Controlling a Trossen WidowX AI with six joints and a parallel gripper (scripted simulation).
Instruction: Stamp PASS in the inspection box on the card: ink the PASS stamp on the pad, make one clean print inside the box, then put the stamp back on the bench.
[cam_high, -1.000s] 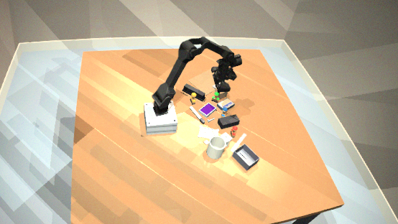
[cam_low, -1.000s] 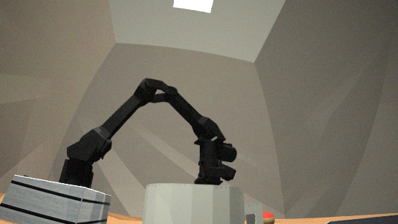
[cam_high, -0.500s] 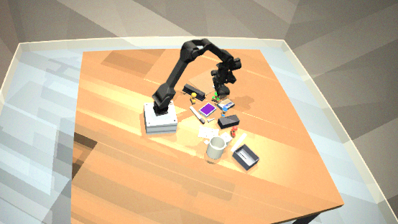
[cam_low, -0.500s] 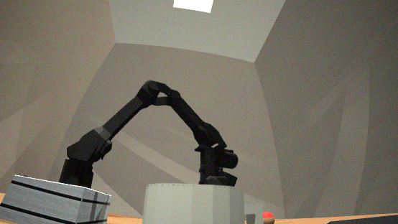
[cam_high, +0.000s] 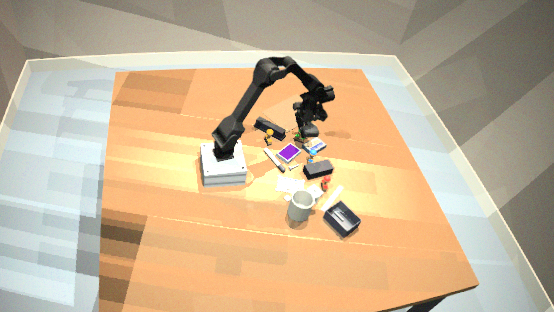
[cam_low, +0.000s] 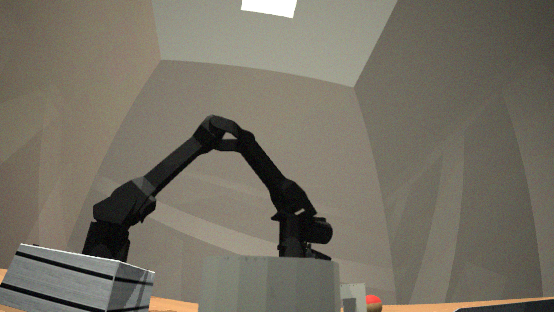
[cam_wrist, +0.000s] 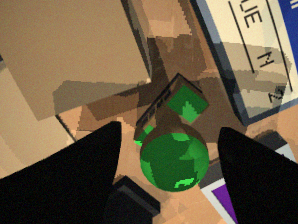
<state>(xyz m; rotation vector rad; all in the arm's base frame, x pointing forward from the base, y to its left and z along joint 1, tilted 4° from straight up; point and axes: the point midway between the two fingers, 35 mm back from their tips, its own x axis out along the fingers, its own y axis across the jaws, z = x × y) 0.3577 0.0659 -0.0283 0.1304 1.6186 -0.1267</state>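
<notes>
The green-knobbed stamp lies 20 mm below my gripper tip. The rest, counted from my gripper tip: purple ink pad: 80 mm behind, 60 mm to the right, 30 mm below; then yellow-knobbed stamp: 140 mm behind, 20 mm to the left, 20 mm below; then brown box: 50 mm ahead, 40 mm to the left, 10 mm below.
</notes>
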